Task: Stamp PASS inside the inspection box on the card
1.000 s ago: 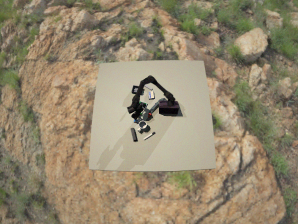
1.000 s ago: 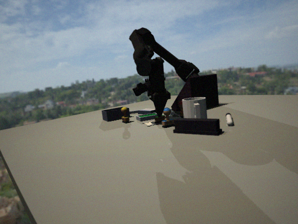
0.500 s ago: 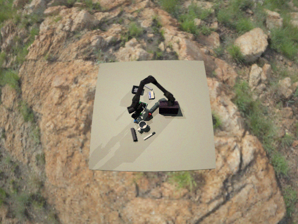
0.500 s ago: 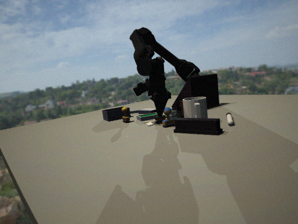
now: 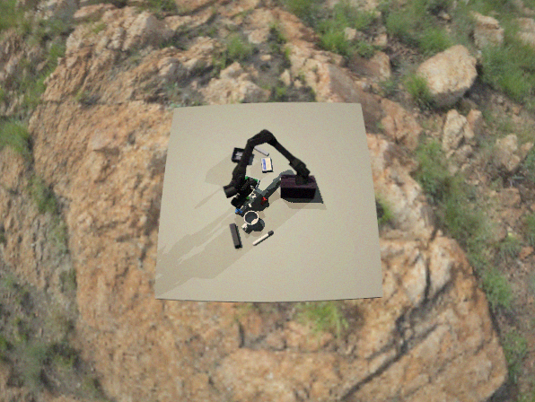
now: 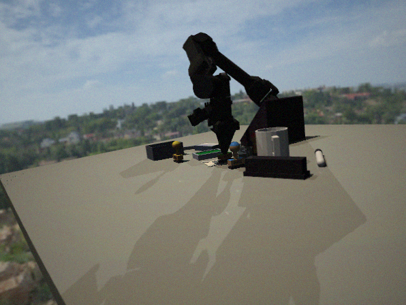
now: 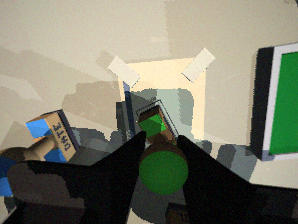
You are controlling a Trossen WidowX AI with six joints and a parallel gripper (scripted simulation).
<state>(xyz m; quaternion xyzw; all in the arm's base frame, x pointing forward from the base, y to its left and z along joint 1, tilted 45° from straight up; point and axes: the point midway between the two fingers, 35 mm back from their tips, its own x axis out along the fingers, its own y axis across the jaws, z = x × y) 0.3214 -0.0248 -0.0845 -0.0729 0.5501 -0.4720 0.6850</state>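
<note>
My gripper tip is right at the green-knobbed stamp. The rest, counted from my gripper tip: cream card: 10 mm to the right, 30 mm below; blue-knobbed stamp: 40 mm ahead, 80 mm to the left; red-knobbed stamp: 110 mm behind, 30 mm to the left.
</note>
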